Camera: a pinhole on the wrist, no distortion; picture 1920 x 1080 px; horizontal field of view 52.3 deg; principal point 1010.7 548.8 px. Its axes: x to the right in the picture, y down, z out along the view. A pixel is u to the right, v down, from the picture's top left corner.
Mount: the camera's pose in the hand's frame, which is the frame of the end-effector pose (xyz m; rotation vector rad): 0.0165 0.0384 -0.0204 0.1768 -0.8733 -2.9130
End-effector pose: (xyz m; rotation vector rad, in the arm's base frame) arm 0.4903 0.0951 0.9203 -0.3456 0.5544 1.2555
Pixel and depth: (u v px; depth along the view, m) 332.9 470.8 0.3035
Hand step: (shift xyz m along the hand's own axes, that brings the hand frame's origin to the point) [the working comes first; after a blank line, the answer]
In the camera's frame: -0.1052 -0.0121 0.3035

0.0779 0.2259 0.2334
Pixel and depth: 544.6 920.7 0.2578
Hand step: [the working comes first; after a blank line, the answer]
In the camera's frame: -0.0615 0.0490 0.2578

0.0445 0.1449 0.2256
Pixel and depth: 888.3 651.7 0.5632
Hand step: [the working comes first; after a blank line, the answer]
In the camera's frame: -0.0353 0.0296 0.5632

-0.0247 0.3231 0.4660
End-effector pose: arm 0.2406 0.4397 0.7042 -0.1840 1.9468 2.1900
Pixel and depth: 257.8 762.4 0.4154
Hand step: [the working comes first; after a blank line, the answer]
In the camera's frame: -0.1600 0.0454 0.4154

0.1199 0.2455 0.3625
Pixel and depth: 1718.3 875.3 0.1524
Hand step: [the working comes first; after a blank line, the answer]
In the camera's frame: 0.0552 0.0254 0.1524

-0.0576 0.0929 0.1154
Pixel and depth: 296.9 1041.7 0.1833
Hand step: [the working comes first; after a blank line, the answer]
In the camera's frame: -0.0669 0.0462 0.1833

0.0600 0.1076 0.1627
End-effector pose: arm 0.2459 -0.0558 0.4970 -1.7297 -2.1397 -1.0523
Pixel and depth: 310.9 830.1 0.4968
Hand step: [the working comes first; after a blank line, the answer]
In the camera's frame: -0.1778 0.0715 0.4968

0.1279 0.2701 0.4459
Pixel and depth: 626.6 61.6 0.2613
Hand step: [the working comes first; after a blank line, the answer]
In the camera's frame: -0.0513 -0.0651 0.2613

0.0274 0.2404 0.1646
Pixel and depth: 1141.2 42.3 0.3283
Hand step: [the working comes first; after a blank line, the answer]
In the camera's frame: 0.0219 -0.0850 0.3283

-0.0554 0.2842 0.2030
